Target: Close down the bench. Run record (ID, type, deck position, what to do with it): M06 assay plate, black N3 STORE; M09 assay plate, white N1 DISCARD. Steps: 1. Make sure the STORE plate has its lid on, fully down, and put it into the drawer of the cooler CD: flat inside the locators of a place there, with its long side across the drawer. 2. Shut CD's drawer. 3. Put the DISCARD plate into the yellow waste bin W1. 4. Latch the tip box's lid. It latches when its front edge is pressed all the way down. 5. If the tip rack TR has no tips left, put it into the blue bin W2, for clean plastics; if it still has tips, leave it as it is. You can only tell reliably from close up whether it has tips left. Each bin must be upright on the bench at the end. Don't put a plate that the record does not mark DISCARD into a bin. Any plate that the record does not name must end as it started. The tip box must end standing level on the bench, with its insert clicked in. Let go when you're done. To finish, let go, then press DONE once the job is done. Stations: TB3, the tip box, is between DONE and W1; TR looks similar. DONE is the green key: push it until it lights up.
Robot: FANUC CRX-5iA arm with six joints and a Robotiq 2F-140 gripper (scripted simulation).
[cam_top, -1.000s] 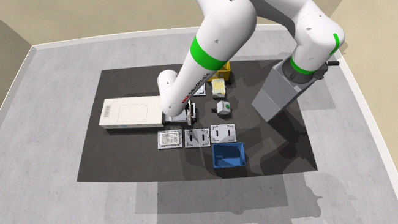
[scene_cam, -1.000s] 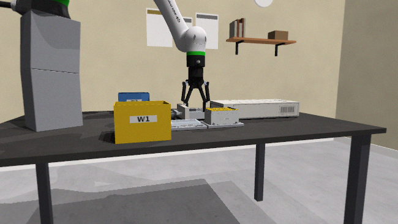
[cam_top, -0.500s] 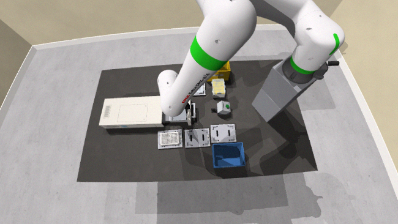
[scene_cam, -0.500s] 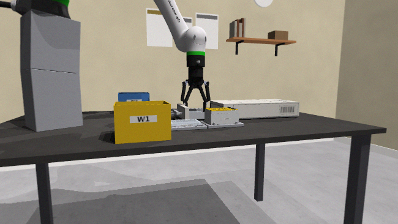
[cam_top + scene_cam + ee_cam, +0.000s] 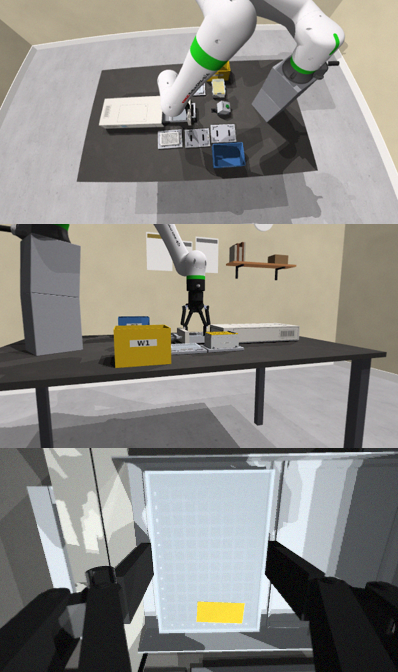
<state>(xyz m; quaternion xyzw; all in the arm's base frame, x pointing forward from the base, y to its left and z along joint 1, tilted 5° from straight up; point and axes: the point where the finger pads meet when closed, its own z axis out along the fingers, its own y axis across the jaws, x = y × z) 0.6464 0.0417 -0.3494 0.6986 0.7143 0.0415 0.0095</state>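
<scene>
My hand is 30 mm short of the drawer and 10 mm above it. The rest, counted from my hand: white assay plate: 60 mm ahead, 190 mm to the left, 30 mm below; then cooler CD: 180 mm ahead; then yellow tip rack TR: 60 mm ahead, 200 mm to the right, 10 mm above.
</scene>
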